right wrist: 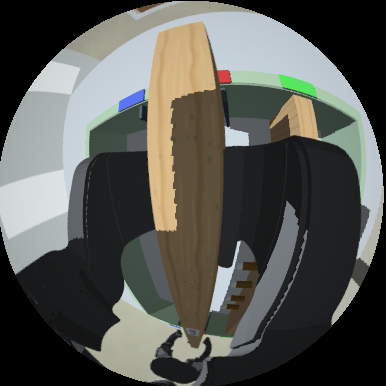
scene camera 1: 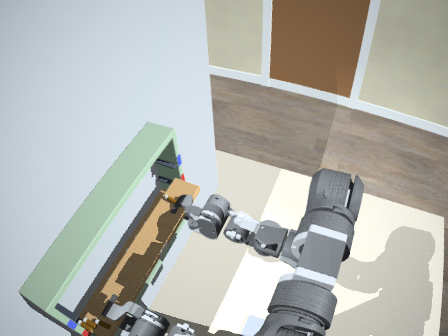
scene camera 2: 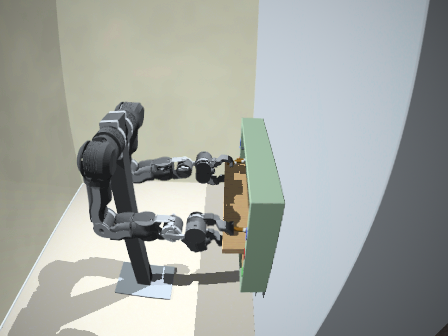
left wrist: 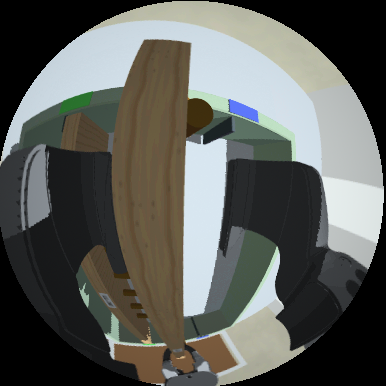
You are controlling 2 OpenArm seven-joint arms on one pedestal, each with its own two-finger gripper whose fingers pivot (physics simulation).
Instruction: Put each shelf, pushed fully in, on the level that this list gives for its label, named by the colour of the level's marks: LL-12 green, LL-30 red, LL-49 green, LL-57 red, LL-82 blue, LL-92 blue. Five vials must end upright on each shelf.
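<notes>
A wooden shelf (scene camera 1: 185, 187) (scene camera 2: 232, 247) (left wrist: 150, 200) (right wrist: 185, 125) juts from the front of the green rack (scene camera 1: 98, 214) (scene camera 2: 265, 240), between blue and red marks in the right wrist view. Its label (right wrist: 192, 331) is unreadable. My right gripper (scene camera 2: 223, 234) (right wrist: 187, 230) is shut on its edge. My left gripper (scene camera 2: 223, 170) (left wrist: 170, 250) straddles the shelf's other end, open, with a gap at one finger. A brown vial (scene camera 1: 170, 197) (scene camera 2: 239, 229) by the right gripper seems to lie on its side, cap backward. Several vials (scene camera 1: 90, 324) (scene camera 2: 240, 160) near the left gripper seem likewise; fingers hide parts.
A lower shelf (left wrist: 75, 132) (right wrist: 302, 112) sits by the green marks (left wrist: 76, 102) (right wrist: 297, 85) and carries several upright vials (left wrist: 129, 292) (right wrist: 244, 284). Dark supports (left wrist: 219, 131) stick out inside the rack near the blue mark (left wrist: 243, 110). The wall stands behind the rack.
</notes>
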